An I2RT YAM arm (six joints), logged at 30 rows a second.
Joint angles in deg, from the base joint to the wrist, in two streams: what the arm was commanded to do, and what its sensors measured. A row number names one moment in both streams.
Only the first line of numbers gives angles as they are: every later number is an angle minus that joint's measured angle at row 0.
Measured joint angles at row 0:
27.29 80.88 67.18 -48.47 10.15 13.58
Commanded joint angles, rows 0 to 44:
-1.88 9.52 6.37 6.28 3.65 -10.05
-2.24 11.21 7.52 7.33 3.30 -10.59
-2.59 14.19 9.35 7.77 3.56 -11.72
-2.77 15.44 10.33 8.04 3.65 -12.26
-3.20 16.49 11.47 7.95 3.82 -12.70
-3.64 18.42 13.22 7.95 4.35 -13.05
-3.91 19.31 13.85 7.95 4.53 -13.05
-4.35 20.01 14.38 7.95 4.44 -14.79
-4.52 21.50 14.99 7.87 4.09 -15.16
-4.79 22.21 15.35 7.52 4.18 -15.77
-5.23 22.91 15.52 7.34 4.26 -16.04
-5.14 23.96 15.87 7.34 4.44 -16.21
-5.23 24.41 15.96 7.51 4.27 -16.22
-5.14 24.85 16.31 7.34 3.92 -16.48
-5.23 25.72 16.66 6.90 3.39 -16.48
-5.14 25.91 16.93 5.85 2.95 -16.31
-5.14 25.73 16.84 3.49 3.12 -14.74
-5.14 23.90 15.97 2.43 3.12 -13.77
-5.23 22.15 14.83 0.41 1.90 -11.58
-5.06 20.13 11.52 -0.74 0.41 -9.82
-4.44 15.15 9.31 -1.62 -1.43 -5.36
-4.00 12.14 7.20 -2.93 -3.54 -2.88
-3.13 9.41 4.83 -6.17 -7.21 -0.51
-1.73 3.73 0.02 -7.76 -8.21 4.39
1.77 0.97 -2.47 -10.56 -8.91 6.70
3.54 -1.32 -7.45 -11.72 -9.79 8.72
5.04 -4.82 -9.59 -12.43 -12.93 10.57
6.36 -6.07 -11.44 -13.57 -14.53 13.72
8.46 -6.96 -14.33 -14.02 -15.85 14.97
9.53 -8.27 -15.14 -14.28 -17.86 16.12
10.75 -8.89 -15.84 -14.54 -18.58 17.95
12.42 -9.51 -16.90 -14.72 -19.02 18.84
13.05 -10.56 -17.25 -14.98 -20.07 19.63
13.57 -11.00 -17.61 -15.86 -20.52 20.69
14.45 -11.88 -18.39 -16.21 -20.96 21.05
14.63 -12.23 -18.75 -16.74 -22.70 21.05
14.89 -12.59 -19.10 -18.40 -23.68 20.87
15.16 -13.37 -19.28 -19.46 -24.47 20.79
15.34 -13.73 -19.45 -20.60 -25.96 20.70
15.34 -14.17 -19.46 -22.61 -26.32 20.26
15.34 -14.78 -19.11 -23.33 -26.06 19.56
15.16 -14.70 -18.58 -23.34 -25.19 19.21
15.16 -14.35 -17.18 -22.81 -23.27 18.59
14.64 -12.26 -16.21 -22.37 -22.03 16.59
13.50 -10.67 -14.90 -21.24 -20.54 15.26
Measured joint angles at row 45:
14.66 -12.92 -18.56 -20.32 -23.06 17.99
